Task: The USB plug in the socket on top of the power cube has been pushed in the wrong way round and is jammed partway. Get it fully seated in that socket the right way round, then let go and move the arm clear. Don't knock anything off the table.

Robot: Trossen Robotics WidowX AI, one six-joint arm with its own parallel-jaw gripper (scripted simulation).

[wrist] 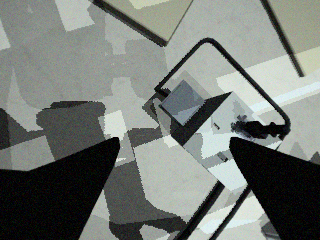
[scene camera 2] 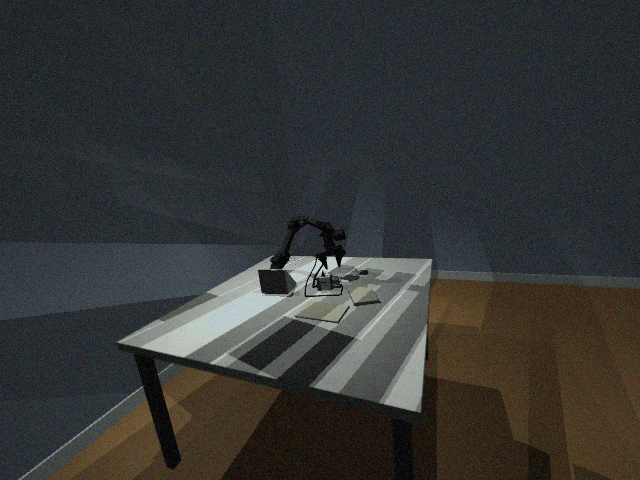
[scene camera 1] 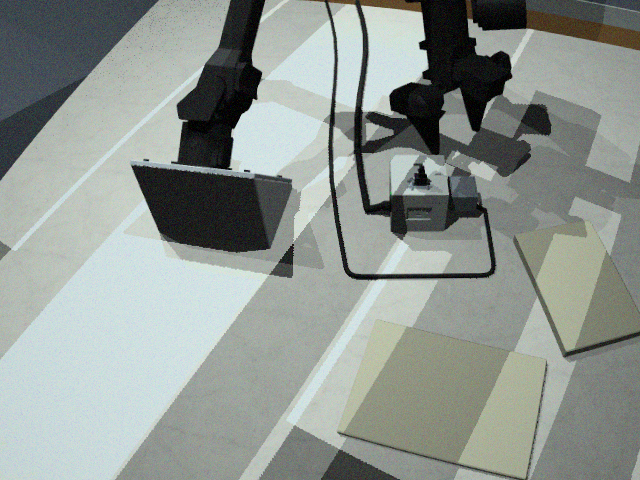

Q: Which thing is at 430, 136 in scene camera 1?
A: The gripper.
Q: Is the gripper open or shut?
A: Open.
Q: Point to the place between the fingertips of the gripper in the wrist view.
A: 173, 142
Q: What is the gripper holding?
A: Nothing.
